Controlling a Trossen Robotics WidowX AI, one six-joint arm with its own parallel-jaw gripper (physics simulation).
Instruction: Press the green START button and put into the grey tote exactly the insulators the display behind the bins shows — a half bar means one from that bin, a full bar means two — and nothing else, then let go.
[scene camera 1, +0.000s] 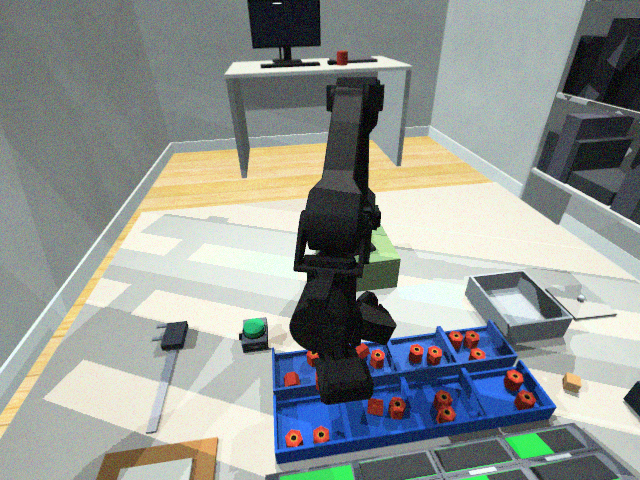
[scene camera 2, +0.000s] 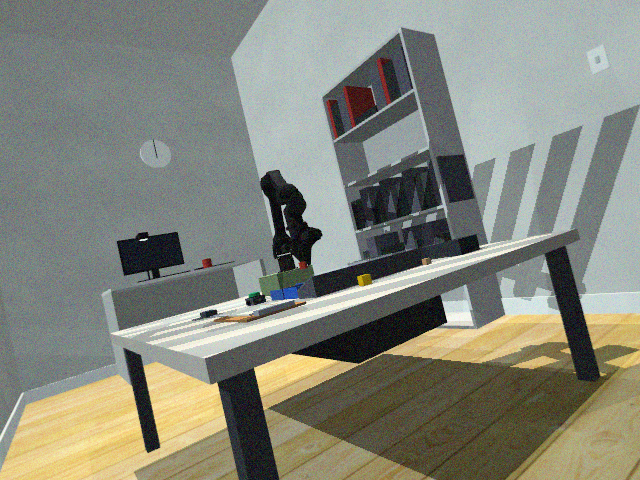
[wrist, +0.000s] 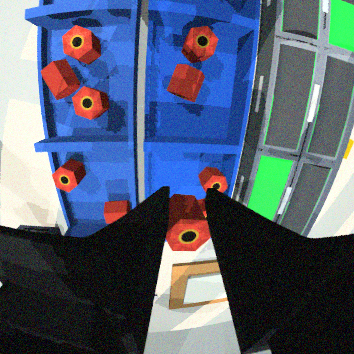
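Seen in the pictures: gripper, fingertip midpoint: (scene camera 2: 307, 266) (wrist: 187, 194); arm's base at its link origin: (scene camera 2: 288, 270).
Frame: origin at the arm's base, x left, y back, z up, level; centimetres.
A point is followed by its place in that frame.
My gripper (scene camera 1: 344, 384) @(z 0.4, x -18.9, y -31.8 cm) (wrist: 187, 194) @(z 0.4, x -18.9, y -31.8 cm) is shut on a red hexagonal insulator (wrist: 188, 225) @(z 2.2, x -19.5, y -31.4 cm) with a black centre and yellow ring, above the left end of the near bin row. In scene camera 1 the hand hides it. More red insulators (scene camera 1: 397, 408) @(z -5.4, x -9.8, y -35.9 cm) (wrist: 201, 42) @(z -5.4, x -9.6, y -35.2 cm) lie in the divided blue bins (scene camera 1: 361, 440) @(z -5.4, x -17.1, y -38.3 cm) (wrist: 190, 146) @(z -5.0, x -17.7, y -33.3 cm); two (scene camera 1: 293, 438) @(z -5.4, x -26.3, y -34.7 cm) (scene camera 1: 321, 434) @(z -5.4, x -22.3, y -35.5 cm) are in the near left compartment. The display (scene camera 1: 473, 454) (wrist: 290, 95) shows green bars, partly cut off. The grey tote (scene camera 1: 540, 329) @(z -5.1, x 23.7, y -31.9 cm) stands at the right, with no insulator visible inside. The green START button (scene camera 1: 254, 327) @(z -4.4, x -27.8, y -12.3 cm) (scene camera 2: 253, 295) @(z -5.2, x -29.3, y -13.1 cm) is left of the bins.
A clear lid (scene camera 1: 584, 307) @(z -7.6, x 40.2, y -29.2 cm) with a small knob lies right of the tote. A tan cube (scene camera 1: 572, 382) @(z -6.4, x 20.3, y -41.8 cm) lies near the bins' right end. A caliper-like tool (scene camera 1: 174, 335) @(z -6.5, x -43.2, y -6.8 cm) and a wooden frame (scene camera 1: 206, 454) @(z -7.8, x -38.9, y -31.2 cm) (wrist: 178, 285) @(z -7.8, x -43.4, y -29.4 cm) lie at the left. A green box (scene camera 1: 379, 273) @(z -3.5, x 2.1, y -7.3 cm) stands behind the bins.
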